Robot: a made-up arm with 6 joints.
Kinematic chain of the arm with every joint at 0, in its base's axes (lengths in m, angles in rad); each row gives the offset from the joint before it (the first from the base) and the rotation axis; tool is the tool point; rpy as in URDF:
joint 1: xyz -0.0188 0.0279 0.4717 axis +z
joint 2: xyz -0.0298 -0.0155 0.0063 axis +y
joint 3: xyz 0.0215 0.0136 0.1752 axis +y
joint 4: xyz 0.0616 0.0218 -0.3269 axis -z
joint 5: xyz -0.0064 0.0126 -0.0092 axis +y
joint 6: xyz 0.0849 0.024 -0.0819 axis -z
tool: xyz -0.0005 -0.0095 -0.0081 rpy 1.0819 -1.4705 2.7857
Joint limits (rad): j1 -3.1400..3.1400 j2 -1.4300..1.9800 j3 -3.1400..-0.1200 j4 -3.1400..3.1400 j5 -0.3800..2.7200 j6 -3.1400..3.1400
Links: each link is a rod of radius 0.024 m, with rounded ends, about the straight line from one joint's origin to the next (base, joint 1, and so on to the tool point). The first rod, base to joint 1, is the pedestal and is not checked.
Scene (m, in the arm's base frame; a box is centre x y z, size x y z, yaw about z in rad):
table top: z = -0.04
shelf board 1: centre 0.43 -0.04 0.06 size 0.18 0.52 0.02 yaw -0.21
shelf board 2: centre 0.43 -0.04 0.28 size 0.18 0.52 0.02 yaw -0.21
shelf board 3: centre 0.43 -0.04 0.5 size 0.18 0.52 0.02 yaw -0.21
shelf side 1: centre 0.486 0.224 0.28 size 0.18 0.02 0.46 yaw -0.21
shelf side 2: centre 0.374 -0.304 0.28 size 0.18 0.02 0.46 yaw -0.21
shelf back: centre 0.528 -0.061 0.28 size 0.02 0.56 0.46 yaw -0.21
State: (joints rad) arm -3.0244 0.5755 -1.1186 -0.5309 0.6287 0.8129
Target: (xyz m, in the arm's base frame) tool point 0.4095 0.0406 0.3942
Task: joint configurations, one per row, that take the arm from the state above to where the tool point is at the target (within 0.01 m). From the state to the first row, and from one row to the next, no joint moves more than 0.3 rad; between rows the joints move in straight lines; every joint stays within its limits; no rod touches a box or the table.
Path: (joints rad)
1: -2.7495 0.4918 -1.0444 -0.5741 0.5278 0.8162
2: -2.4747 0.4081 -0.9703 -0.6174 0.4270 0.8195
3: -2.1998 0.3244 -0.8961 -0.6606 0.3261 0.8229
4: -1.9250 0.2408 -0.8220 -0.7039 0.2252 0.8262
5: -1.6501 0.1571 -0.7478 -0.7471 0.1243 0.8295
6: -1.3753 0.0734 -0.6737 -0.7904 0.0235 0.8328
7: -1.1004 -0.0103 -0.5995 -0.8336 -0.0774 0.8361
8: -0.8256 -0.0940 -0.5254 -0.8769 -0.1783 0.8395
9: -0.5507 -0.1777 -0.4512 -0.9201 -0.2791 0.8428
10: -0.2759 -0.2614 -0.3771 -0.9634 -0.3800 0.8461
11: -0.2373 -0.0621 -0.6299 -0.8773 -0.2080 0.8397
12: -0.1988 0.1371 -0.8827 -0.7912 -0.0360 0.8334
13: -0.1603 0.3363 -1.1356 -0.7051 0.1360 0.8270

